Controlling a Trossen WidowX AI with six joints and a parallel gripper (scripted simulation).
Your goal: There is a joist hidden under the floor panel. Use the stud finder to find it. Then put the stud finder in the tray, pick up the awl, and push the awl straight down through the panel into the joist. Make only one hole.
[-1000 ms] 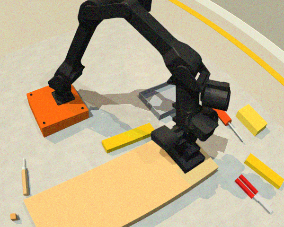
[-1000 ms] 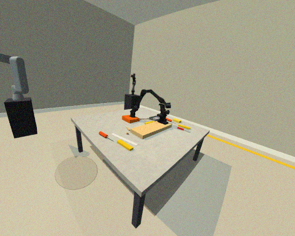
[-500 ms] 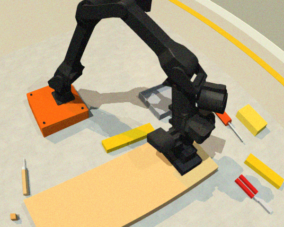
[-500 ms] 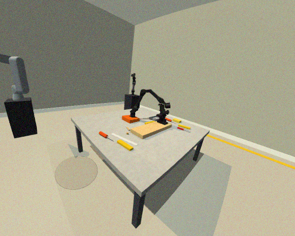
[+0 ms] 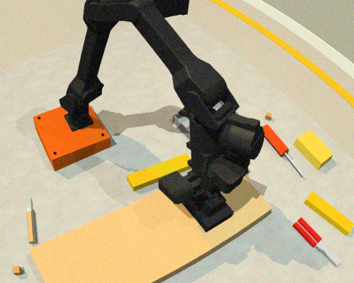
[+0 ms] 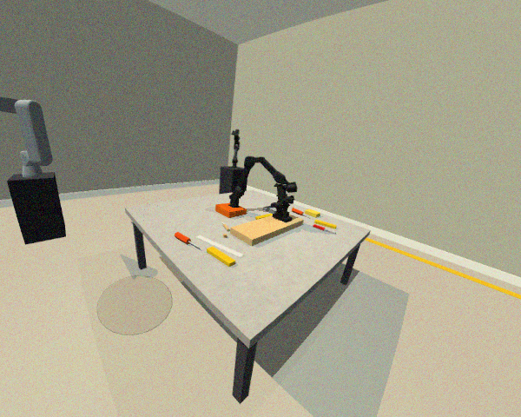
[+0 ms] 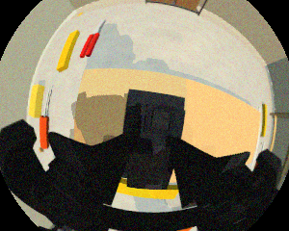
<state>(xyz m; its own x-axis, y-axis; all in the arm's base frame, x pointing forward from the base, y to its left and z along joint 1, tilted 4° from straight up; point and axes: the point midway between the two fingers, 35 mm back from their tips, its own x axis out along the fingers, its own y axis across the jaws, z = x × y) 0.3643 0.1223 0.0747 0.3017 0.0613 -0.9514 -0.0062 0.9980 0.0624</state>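
The grey tray lies 220 mm behind my gripper tip, 190 mm to the left of it and 50 mm below it. Also, from my gripper tip: stud finder: 10 mm ahead, 20 mm above; then awl: 190 mm behind, 350 mm to the right, 60 mm below.
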